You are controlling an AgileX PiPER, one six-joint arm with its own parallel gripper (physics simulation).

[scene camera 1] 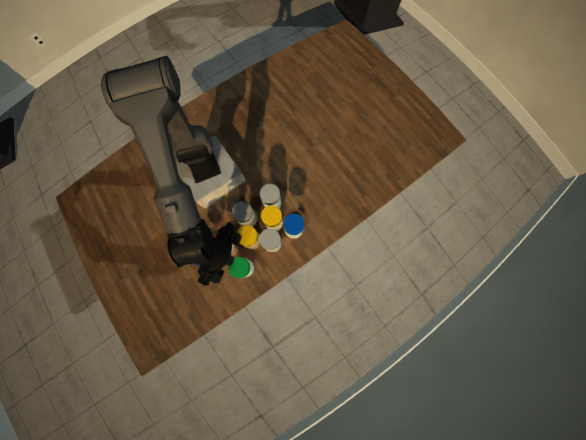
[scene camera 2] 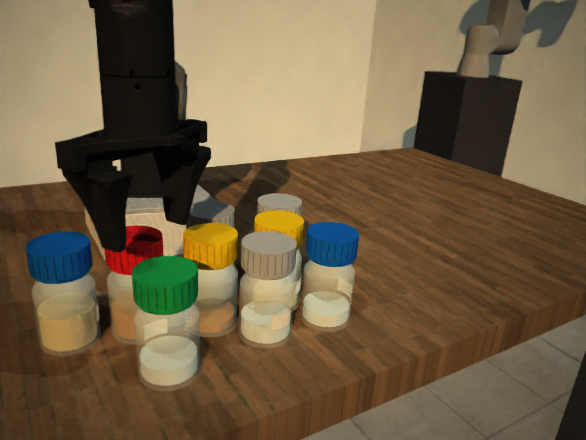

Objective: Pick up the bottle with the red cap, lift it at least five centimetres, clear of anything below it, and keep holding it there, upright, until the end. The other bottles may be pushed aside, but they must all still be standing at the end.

gripper: scene camera 1; scene camera 2
same spot on gripper: (scene camera 1: 216, 279) = (scene camera 2: 108, 175)
